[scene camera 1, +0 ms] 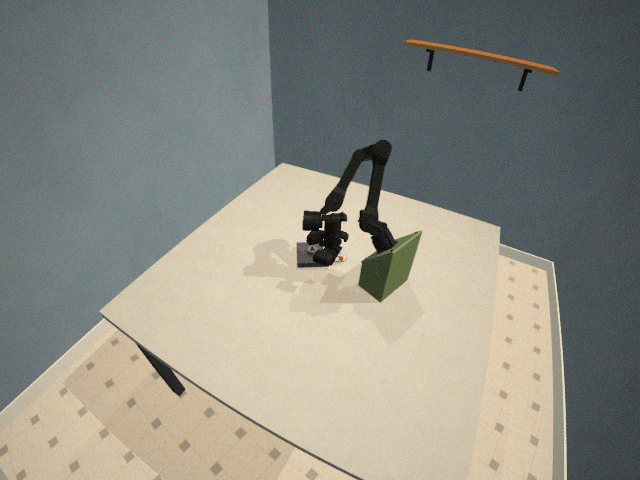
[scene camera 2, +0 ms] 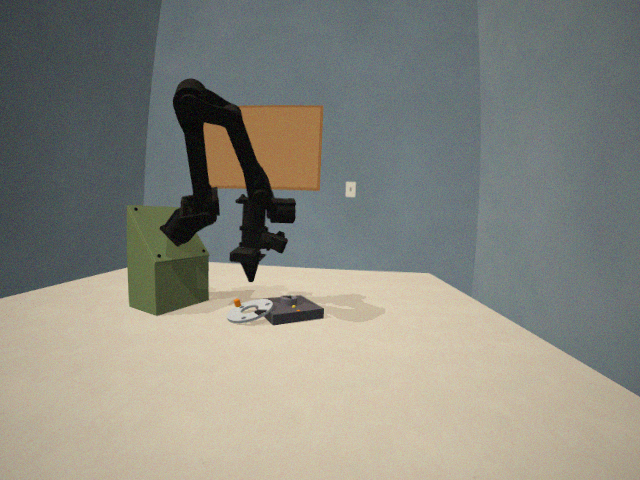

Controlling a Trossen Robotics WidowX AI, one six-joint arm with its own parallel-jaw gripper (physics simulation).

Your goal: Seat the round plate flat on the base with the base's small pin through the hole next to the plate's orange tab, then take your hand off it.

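Places are measured from the arm's base along level axes (x up, y back, z right), in metres.
Pixels of known places: gripper, fingertip midpoint: (scene camera 1: 330, 264) (scene camera 2: 251, 281); arm's base at its link origin: (scene camera 1: 387, 247) (scene camera 2: 175, 233).
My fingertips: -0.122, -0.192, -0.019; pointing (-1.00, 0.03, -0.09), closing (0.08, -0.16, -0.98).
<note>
For each thing: its top centre in the pictures, then the offset to it from my fingertips, as dx, dy, dz. "spot": a spot on its surface instead. Level surfaces: height alone.
- round light-grey plate at its top centre: (scene camera 2: 249, 302) (scene camera 1: 336, 249) -0.022, -0.006, +0.115
- dark square base at its top centre: (scene camera 2: 288, 297) (scene camera 1: 312, 249) -0.017, -0.096, +0.080
- raised hub at a spot on its surface: (scene camera 2: 288, 299) spot: -0.017, -0.095, +0.099
- small yellow-tipped pin at a spot on its surface: (scene camera 2: 294, 306) spot: -0.030, -0.108, +0.112
- table at its surface level: dx -0.058
The round light-grey plate (scene camera 2: 237, 316) leans tilted, one edge on the side of the base and the opposite edge down on the table. In scene camera 1 most of the plate (scene camera 1: 343, 253) is hidden behind the gripper. Its orange tab (scene camera 1: 341, 257) (scene camera 2: 237, 302) is on the side away from the base. The dark square base (scene camera 1: 305, 260) (scene camera 2: 297, 317) lies flat, with a raised hub (scene camera 2: 288, 299) and a small yellow-tipped pin (scene camera 2: 294, 306) uncovered. My gripper (scene camera 2: 251, 280) is shut and empty, pointing down above the plate's edge near the base.
A green slanted block (scene camera 1: 390, 271) (scene camera 2: 180, 284) carries the arm's foot and stands on the plate's side of the base. The table (scene camera 1: 310, 351) (scene camera 2: 320, 392) holds all of these. An orange wall shelf (scene camera 1: 480, 54) and an orange board (scene camera 2: 284, 144) are on the walls.
</note>
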